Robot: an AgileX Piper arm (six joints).
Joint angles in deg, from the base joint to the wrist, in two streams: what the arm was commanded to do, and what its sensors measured. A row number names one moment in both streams.
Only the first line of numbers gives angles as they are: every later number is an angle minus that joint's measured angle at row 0.
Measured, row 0:
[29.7 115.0 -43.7 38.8 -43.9 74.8]
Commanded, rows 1 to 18:
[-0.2 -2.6 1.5 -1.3 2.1 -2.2]
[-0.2 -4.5 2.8 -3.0 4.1 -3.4]
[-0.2 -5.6 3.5 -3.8 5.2 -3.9]
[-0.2 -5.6 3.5 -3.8 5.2 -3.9]
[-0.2 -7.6 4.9 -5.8 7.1 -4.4]
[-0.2 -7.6 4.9 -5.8 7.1 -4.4]
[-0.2 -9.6 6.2 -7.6 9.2 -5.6]
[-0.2 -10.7 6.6 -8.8 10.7 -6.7]
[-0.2 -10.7 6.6 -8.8 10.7 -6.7]
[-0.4 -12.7 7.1 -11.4 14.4 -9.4]
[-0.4 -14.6 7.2 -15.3 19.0 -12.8]
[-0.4 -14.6 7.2 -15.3 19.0 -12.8]
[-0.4 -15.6 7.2 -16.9 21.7 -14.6]
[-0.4 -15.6 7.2 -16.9 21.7 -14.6]
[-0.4 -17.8 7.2 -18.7 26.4 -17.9]
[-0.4 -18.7 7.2 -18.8 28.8 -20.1]
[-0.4 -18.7 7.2 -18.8 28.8 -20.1]
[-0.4 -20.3 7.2 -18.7 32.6 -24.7]
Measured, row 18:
[0.0 -17.8 7.0 -17.2 26.4 -17.9]
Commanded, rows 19 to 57:
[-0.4 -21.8 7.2 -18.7 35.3 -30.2]
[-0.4 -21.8 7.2 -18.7 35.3 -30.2]
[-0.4 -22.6 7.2 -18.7 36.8 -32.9]
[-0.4 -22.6 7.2 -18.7 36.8 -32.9]
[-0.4 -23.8 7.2 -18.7 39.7 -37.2]
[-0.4 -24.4 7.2 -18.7 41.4 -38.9]
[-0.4 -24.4 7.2 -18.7 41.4 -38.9]
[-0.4 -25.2 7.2 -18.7 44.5 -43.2]
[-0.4 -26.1 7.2 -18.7 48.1 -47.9]
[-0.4 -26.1 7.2 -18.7 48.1 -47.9]
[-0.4 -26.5 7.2 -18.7 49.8 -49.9]
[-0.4 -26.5 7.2 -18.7 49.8 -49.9]
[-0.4 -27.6 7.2 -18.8 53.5 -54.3]
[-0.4 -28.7 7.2 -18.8 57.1 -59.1]
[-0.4 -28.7 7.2 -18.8 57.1 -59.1]
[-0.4 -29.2 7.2 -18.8 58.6 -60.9]
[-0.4 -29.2 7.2 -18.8 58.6 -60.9]
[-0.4 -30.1 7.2 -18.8 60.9 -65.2]
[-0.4 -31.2 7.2 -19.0 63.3 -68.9]
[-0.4 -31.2 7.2 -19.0 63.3 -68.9]
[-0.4 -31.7 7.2 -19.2 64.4 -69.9]
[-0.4 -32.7 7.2 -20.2 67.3 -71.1]
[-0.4 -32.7 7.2 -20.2 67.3 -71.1]
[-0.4 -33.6 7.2 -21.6 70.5 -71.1]
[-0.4 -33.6 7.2 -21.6 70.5 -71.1]
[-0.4 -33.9 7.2 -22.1 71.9 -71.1]
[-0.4 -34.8 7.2 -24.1 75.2 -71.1]
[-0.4 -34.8 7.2 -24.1 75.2 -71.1]
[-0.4 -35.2 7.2 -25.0 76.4 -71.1]
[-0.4 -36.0 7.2 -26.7 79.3 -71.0]
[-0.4 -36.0 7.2 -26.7 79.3 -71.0]
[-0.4 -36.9 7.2 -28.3 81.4 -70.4]
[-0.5 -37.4 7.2 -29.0 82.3 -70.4]
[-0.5 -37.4 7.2 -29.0 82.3 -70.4]
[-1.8 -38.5 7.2 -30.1 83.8 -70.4]
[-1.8 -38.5 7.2 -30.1 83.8 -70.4]
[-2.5 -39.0 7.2 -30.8 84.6 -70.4]
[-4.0 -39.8 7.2 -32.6 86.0 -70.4]
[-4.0 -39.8 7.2 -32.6 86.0 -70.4]
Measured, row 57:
[-2.1 -38.5 7.0 -30.0 83.5 -70.3]
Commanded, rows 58 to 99:
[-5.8 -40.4 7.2 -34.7 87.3 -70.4]
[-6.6 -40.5 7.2 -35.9 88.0 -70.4]
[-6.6 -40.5 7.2 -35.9 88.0 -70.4]
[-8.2 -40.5 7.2 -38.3 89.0 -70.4]
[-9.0 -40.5 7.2 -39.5 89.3 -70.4]
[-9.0 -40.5 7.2 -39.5 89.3 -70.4]
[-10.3 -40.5 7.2 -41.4 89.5 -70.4]
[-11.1 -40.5 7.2 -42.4 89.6 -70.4]
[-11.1 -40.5 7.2 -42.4 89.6 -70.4]
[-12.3 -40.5 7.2 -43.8 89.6 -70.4]
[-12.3 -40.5 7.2 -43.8 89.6 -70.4]
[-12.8 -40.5 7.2 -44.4 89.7 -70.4]
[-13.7 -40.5 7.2 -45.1 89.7 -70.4]
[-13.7 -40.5 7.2 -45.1 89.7 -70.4]
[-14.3 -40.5 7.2 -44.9 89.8 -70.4]
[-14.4 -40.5 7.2 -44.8 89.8 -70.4]
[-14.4 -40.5 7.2 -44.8 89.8 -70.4]
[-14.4 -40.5 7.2 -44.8 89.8 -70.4]
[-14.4 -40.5 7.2 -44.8 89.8 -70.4]
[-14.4 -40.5 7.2 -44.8 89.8 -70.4]
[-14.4 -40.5 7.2 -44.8 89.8 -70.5]
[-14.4 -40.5 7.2 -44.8 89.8 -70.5]
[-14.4 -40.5 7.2 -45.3 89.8 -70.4]
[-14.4 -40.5 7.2 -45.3 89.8 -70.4]
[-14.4 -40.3 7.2 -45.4 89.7 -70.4]
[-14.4 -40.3 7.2 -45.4 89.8 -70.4]
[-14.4 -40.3 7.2 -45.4 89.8 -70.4]
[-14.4 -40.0 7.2 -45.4 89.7 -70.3]
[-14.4 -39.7 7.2 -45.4 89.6 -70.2]
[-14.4 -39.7 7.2 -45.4 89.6 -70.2]
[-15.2 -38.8 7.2 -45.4 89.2 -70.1]
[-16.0 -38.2 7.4 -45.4 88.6 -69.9]
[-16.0 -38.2 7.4 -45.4 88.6 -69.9]
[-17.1 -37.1 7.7 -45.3 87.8 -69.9]
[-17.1 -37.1 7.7 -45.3 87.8 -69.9]
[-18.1 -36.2 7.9 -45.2 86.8 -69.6]
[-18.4 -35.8 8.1 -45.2 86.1 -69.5]
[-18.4 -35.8 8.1 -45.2 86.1 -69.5]
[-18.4 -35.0 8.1 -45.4 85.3 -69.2]
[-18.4 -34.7 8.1 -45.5 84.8 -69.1]
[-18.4 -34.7 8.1 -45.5 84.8 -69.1]
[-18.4 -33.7 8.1 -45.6 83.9 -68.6]
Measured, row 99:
[-18.0 -34.8 7.7 -45.0 85.2 -69.7]
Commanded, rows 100 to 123:
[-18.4 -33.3 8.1 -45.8 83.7 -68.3]
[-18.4 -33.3 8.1 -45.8 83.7 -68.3]
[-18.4 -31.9 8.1 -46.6 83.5 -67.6]
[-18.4 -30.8 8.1 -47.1 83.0 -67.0]
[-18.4 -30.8 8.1 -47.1 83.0 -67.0]
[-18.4 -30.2 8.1 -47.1 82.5 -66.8]
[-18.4 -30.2 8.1 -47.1 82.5 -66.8]
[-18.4 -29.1 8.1 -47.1 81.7 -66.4]
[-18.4 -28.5 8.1 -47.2 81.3 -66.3]
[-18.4 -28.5 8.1 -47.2 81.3 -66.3]
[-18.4 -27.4 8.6 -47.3 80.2 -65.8]
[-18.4 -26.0 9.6 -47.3 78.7 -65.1]
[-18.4 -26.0 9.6 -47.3 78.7 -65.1]
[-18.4 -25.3 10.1 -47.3 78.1 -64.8]
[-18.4 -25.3 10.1 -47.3 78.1 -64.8]
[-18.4 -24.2 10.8 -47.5 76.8 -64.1]
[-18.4 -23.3 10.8 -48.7 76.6 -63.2]
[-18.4 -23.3 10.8 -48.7 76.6 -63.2]
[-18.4 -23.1 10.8 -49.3 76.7 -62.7]
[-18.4 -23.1 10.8 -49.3 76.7 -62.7]
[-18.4 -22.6 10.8 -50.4 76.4 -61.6]
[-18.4 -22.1 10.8 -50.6 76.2 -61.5]
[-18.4 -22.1 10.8 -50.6 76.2 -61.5]
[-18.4 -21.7 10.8 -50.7 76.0 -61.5]
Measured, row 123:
[-18.0 -22.5 10.5 -49.8 76.5 -62.4]
